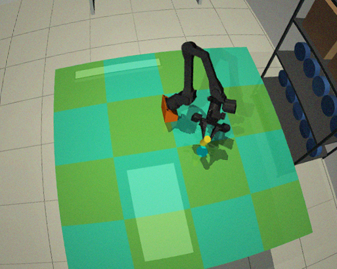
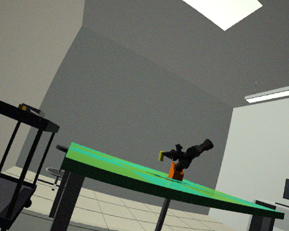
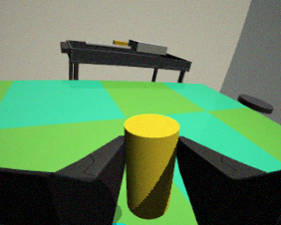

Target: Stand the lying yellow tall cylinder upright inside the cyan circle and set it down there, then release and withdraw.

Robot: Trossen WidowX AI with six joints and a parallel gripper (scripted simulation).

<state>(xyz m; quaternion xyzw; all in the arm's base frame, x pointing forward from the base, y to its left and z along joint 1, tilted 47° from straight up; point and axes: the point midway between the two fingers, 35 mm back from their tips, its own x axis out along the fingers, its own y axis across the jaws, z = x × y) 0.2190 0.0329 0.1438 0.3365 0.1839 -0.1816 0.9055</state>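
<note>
Right now the cyan circle is 1 cm to the left of my gripper tip and 16 cm below it. Also, from my gripper tip: yellow cylinder 2 cm below.
</note>
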